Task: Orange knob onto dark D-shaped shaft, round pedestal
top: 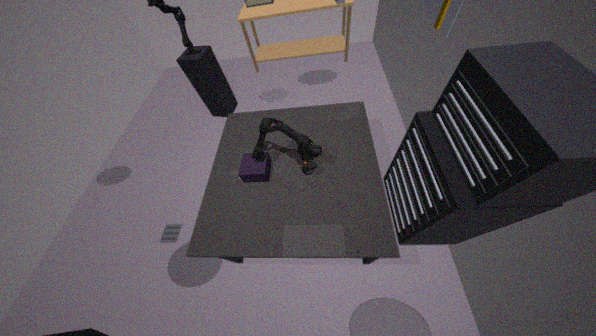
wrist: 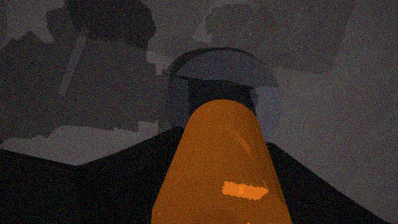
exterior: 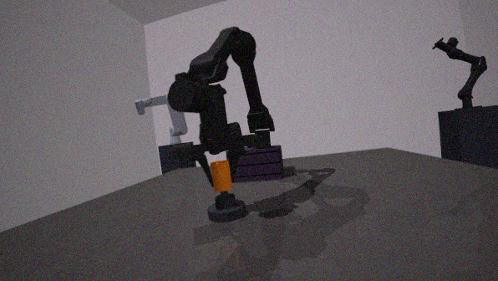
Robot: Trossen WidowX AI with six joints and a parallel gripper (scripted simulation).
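Now: the orange knob 20 mm above my gripper tip. The rest, counted from my gripper tip: D-shaped shaft: 40 mm below.
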